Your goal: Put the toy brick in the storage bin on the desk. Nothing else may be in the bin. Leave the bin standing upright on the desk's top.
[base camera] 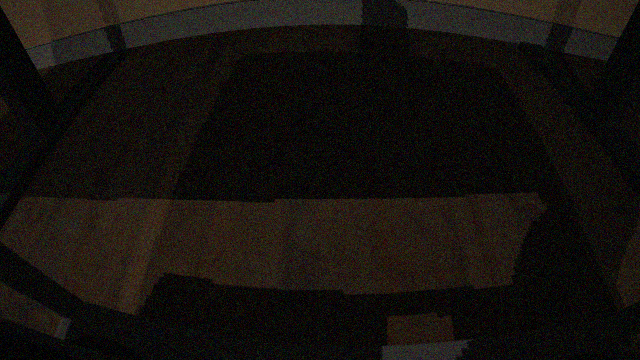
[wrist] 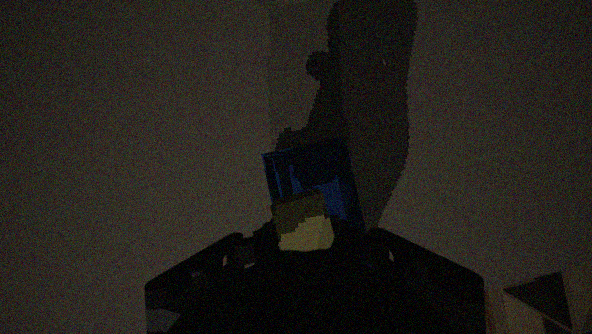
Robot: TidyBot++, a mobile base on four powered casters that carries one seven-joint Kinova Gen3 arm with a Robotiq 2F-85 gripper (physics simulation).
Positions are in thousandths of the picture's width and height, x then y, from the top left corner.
Labels:
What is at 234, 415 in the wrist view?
A desk.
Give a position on a desk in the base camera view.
At 55, 301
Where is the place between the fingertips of my gripper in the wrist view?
516, 675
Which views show the blue storage bin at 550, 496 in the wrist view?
The wrist view only.

